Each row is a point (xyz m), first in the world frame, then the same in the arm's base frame.
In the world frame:
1: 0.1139 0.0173 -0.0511
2: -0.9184 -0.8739 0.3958
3: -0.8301 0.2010 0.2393
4: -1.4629 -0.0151 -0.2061
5: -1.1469 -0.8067 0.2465
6: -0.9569 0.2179 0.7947
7: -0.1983 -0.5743 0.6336
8: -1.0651 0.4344 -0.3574
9: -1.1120 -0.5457 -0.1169
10: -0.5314 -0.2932 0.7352
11: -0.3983 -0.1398 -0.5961
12: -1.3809 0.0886 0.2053
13: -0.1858 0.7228 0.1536
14: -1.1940 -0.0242 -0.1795
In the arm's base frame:
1: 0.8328 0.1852 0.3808
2: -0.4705 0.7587 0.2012
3: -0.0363 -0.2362 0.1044
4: -0.6459 -0.3327 0.6188
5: -0.6471 0.5920 0.3426
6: -0.2181 -0.1829 -0.4331
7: 0.2725 0.7654 -0.1347
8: -0.1135 -0.6475 0.6435
9: -0.4895 0.2901 0.6349
10: 0.0327 0.4168 -0.2806
11: 0.3672 0.0540 0.9725
12: -0.5864 -0.3198 0.1910
13: 0.7431 -0.5239 0.0365
14: -0.3983 -0.2308 0.5814

